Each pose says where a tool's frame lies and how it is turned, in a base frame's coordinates. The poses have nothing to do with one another.
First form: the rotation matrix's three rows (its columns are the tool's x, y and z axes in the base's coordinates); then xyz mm. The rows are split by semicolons.
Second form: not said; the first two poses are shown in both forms.
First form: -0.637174 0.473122 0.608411; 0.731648 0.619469 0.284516; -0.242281 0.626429 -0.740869; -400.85 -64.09 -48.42
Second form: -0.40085 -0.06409 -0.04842 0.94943 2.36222 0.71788
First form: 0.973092 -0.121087 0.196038; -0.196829 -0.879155 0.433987; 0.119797 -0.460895 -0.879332; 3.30 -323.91 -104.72
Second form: 0.00330 -0.32391 -0.10472 -2.65502 0.22620 -0.22472
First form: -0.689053 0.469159 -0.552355; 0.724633 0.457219 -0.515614; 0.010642 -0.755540 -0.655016; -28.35 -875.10 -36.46
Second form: -0.02835 -0.87510 -0.03646 -1.01430 -2.38011 1.08003
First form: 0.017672 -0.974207 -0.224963; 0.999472 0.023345 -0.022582; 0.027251 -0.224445 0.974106; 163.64 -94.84 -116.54
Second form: 0.16364 -0.09484 -0.11654 -0.15778 -0.19714 1.54271
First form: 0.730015 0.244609 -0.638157; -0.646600 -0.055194 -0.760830; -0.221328 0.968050 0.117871; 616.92 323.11 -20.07
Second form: 0.61692 0.32311 -0.02007 1.45546 -0.35091 -0.75027
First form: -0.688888 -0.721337 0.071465; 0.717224 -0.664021 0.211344; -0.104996 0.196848 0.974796; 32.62 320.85 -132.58
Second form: 0.03262 0.32085 -0.13258 -0.02331 0.28379 2.31353
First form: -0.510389 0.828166 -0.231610; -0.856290 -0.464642 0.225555; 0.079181 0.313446 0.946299; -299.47 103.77 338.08
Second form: -0.29947 0.10377 0.33808 0.10818 -0.38253 -2.07330
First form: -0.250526 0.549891 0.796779; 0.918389 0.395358 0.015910; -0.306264 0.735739 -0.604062; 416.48 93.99 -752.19
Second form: 0.41648 0.09399 -0.75219 1.25710 1.92633 0.64354
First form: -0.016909 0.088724 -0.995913; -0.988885 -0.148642 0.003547; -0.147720 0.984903 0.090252; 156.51 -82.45 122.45
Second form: 0.15651 -0.08245 0.12245 1.24446 -1.07559 -1.36652
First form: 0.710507 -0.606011 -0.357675; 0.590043 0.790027 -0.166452; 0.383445 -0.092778 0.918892; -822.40 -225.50 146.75
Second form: -0.82240 -0.22550 0.14675 0.04087 -0.41117 0.66357
